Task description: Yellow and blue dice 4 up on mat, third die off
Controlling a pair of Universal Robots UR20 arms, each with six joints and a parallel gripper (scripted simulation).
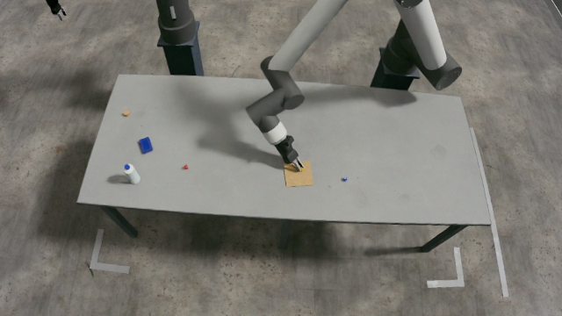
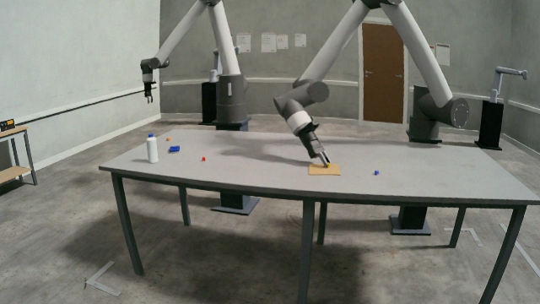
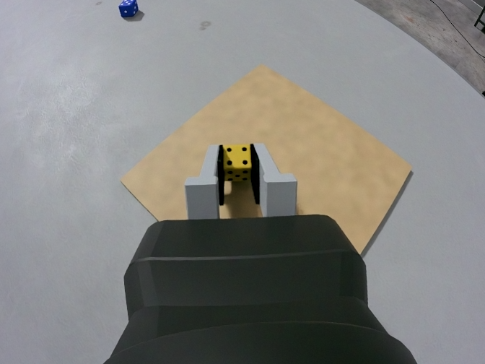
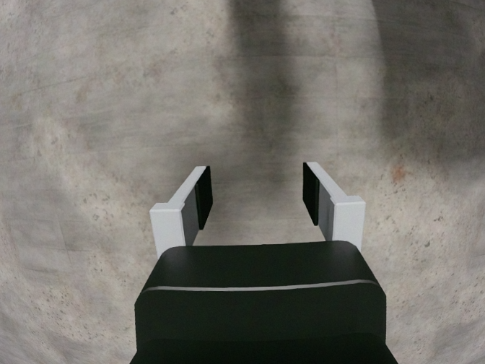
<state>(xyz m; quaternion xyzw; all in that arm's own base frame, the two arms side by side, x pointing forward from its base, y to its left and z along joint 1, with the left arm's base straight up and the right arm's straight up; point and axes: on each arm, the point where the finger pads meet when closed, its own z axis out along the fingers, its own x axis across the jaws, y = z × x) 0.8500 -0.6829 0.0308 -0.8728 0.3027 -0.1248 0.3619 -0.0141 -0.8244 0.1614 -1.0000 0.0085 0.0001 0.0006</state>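
Note:
Now: left hand 1 cm short of the yellow die, 1 cm to the right of it and 1 cm above it. Round my left hand: red die: 9 cm ahead, 58 cm to the right, 2 cm below; then blue die: 2 cm ahead, 25 cm to the left, 2 cm below; then tan mat: 3 cm ahead, 3 cm below.

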